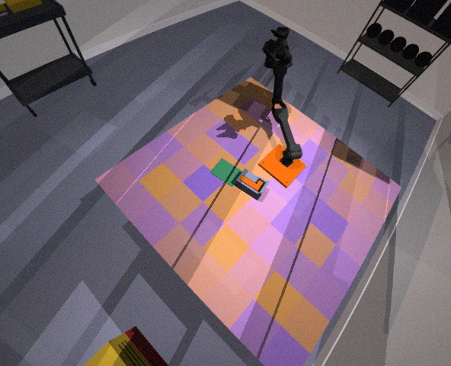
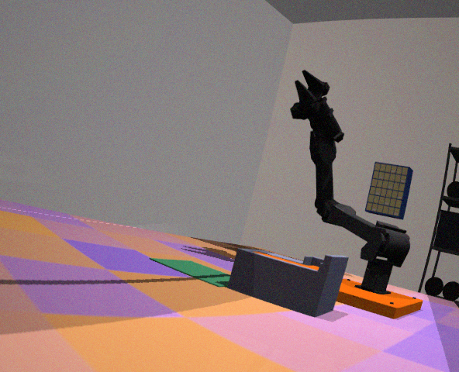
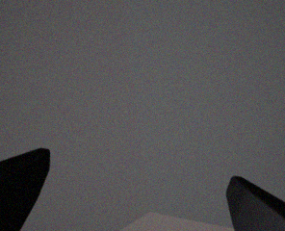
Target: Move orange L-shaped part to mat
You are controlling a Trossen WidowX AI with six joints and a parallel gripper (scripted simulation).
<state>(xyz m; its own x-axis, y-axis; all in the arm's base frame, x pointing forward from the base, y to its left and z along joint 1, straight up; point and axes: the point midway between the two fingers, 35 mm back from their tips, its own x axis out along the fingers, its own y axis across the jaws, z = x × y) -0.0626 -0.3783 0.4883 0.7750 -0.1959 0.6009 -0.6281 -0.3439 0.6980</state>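
The orange L-shaped part lies 31 cm ahead of my gripper tip, 37 cm to the left of it and 48 cm below it. From my gripper tip the other things lie so: green mat (36 cm ahead, 22 cm to the left, 55 cm below).
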